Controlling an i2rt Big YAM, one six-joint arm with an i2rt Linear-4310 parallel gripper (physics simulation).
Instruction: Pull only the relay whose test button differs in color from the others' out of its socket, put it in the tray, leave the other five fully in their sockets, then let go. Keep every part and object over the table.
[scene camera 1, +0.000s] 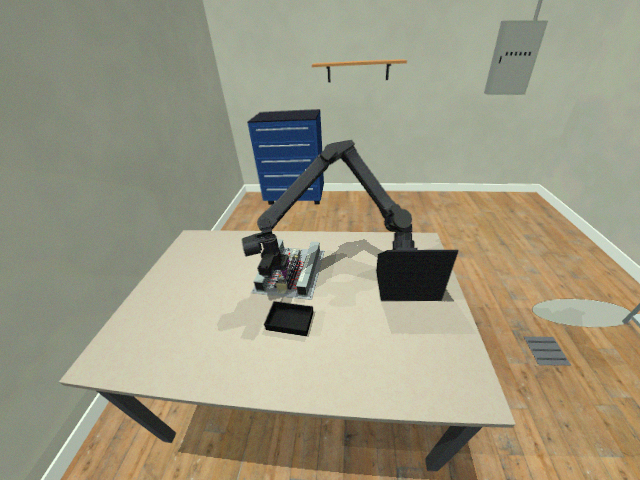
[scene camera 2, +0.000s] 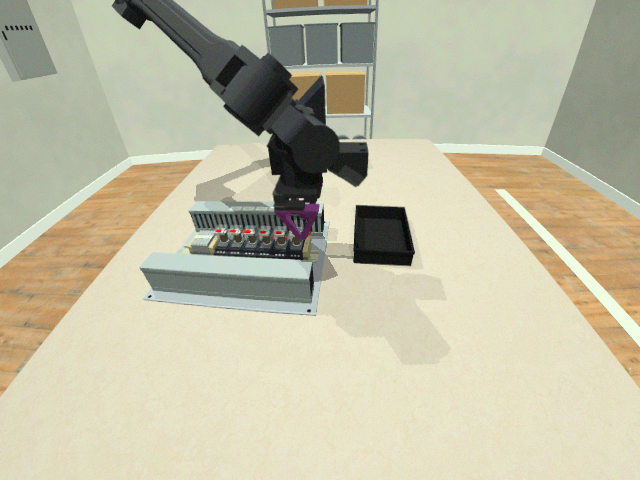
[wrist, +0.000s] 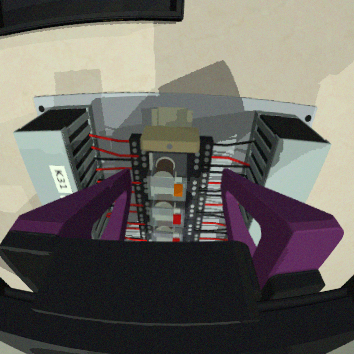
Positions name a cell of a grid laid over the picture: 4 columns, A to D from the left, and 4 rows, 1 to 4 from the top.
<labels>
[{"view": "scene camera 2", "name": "my gripper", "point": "B2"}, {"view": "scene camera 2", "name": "mounting plate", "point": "B3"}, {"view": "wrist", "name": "my gripper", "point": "B2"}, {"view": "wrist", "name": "red-button relay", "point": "B3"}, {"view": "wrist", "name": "mounting plate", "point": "C2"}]
</labels>
